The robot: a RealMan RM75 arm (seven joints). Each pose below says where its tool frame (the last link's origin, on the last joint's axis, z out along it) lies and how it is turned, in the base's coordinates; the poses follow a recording.
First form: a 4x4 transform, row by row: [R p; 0 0 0 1], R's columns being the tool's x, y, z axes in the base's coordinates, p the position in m. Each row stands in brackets.
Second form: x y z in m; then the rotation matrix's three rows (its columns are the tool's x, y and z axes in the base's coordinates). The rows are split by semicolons. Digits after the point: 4 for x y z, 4 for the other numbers.
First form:
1: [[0.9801 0.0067 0.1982 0.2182], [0.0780 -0.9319 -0.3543 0.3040], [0.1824 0.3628 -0.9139 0.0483], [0 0 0 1]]
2: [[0.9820 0.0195 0.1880 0.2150], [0.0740 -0.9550 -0.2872 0.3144], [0.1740 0.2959 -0.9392 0.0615], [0 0 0 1]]
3: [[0.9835 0.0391 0.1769 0.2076], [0.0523 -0.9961 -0.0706 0.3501], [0.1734 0.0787 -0.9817 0.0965], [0 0 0 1]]
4: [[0.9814 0.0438 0.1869 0.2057], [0.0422 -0.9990 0.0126 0.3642], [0.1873 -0.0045 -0.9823 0.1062], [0 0 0 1]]
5: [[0.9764 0.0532 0.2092 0.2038], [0.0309 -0.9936 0.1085 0.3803], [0.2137 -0.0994 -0.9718 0.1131], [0 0 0 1]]
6: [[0.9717 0.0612 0.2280 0.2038], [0.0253 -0.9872 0.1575 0.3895], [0.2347 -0.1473 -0.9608 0.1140], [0 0 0 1]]
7: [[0.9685 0.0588 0.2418 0.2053], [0.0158 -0.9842 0.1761 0.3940], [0.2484 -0.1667 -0.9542 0.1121], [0 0 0 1]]
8: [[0.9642 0.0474 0.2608 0.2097], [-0.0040 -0.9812 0.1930 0.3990], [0.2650 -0.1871 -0.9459 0.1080], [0 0 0 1]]
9: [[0.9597 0.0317 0.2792 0.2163], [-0.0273 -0.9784 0.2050 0.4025], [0.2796 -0.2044 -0.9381 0.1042], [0 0 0 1]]
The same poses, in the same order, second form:
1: 0.2182 0.3040 0.0483; 0.9801 0.0067 0.1982; 0.0780 -0.9319 -0.3543; 0.1824 0.3628 -0.9139
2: 0.2150 0.3144 0.0615; 0.9820 0.0195 0.1880; 0.0740 -0.9550 -0.2872; 0.1740 0.2959 -0.9392
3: 0.2076 0.3501 0.0965; 0.9835 0.0391 0.1769; 0.0523 -0.9961 -0.0706; 0.1734 0.0787 -0.9817
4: 0.2057 0.3642 0.1062; 0.9814 0.0438 0.1869; 0.0422 -0.9990 0.0126; 0.1873 -0.0045 -0.9823
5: 0.2038 0.3803 0.1131; 0.9764 0.0532 0.2092; 0.0309 -0.9936 0.1085; 0.2137 -0.0994 -0.9718
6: 0.2038 0.3895 0.1140; 0.9717 0.0612 0.2280; 0.0253 -0.9872 0.1575; 0.2347 -0.1473 -0.9608
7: 0.2053 0.3940 0.1121; 0.9685 0.0588 0.2418; 0.0158 -0.9842 0.1761; 0.2484 -0.1667 -0.9542
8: 0.2097 0.3990 0.1080; 0.9642 0.0474 0.2608; -0.0040 -0.9812 0.1930; 0.2650 -0.1871 -0.9459
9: 0.2163 0.4025 0.1042; 0.9597 0.0317 0.2792; -0.0273 -0.9784 0.2050; 0.2796 -0.2044 -0.9381
